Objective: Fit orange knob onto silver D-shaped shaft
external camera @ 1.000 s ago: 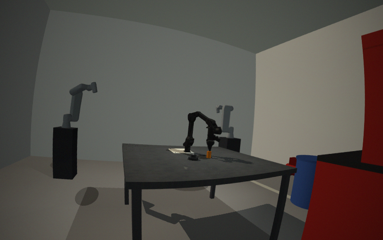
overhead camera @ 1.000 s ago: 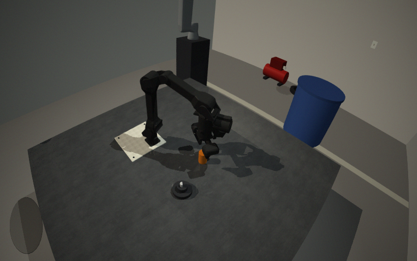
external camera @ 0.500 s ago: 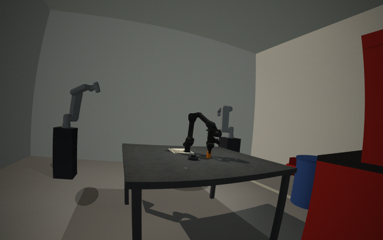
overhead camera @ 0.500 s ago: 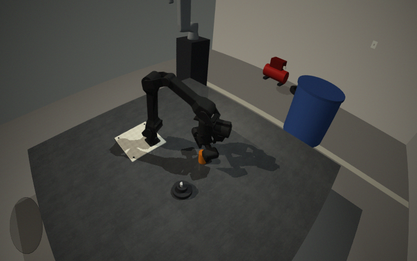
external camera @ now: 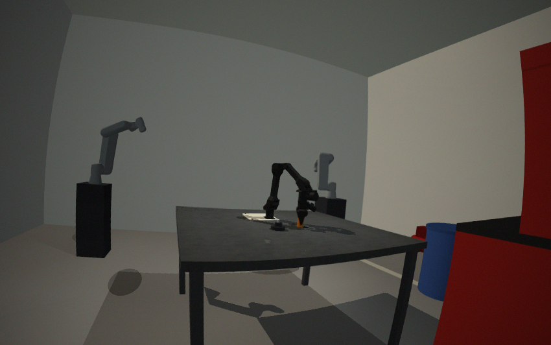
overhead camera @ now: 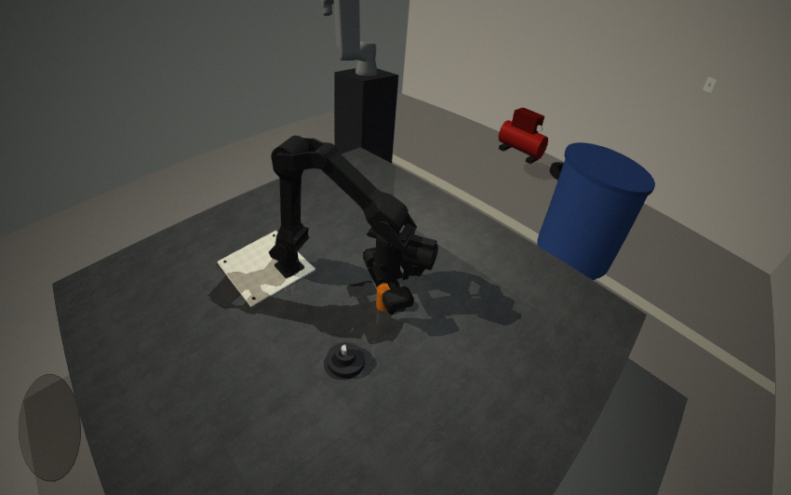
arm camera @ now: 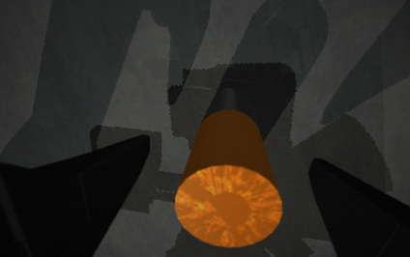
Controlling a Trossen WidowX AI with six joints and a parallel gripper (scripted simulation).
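Now: the orange knob 2 cm above my gripper tip. Round my gripper tip: round black pedestal (18 cm to the right, 7 cm ahead, 1 cm above).
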